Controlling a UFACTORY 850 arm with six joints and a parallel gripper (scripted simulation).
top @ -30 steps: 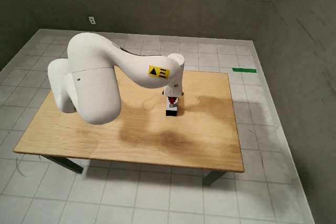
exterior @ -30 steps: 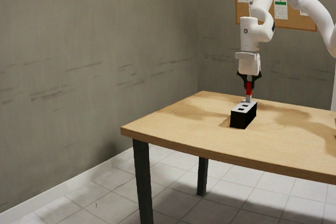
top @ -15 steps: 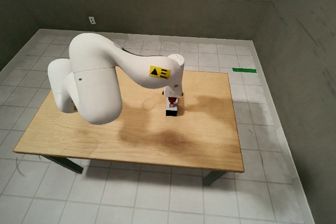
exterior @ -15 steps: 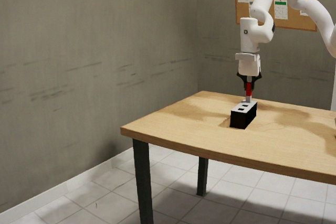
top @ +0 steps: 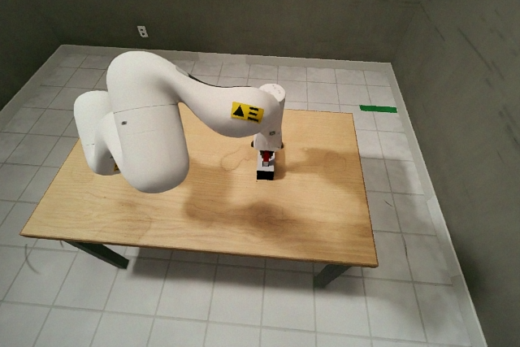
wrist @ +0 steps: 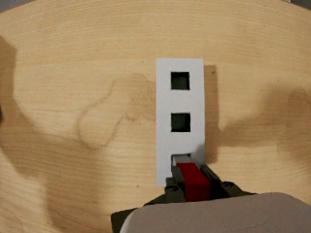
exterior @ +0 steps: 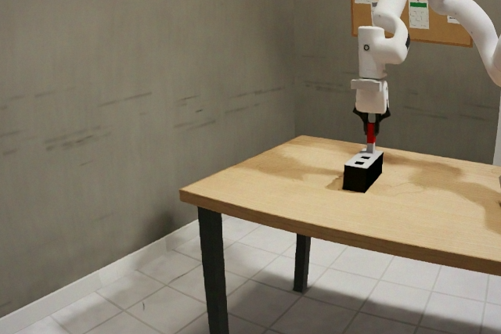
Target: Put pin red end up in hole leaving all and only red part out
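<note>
Now: the pin 10 mm below my hand. Round my hand: black block (60 mm to the left, 110 mm below).
</note>
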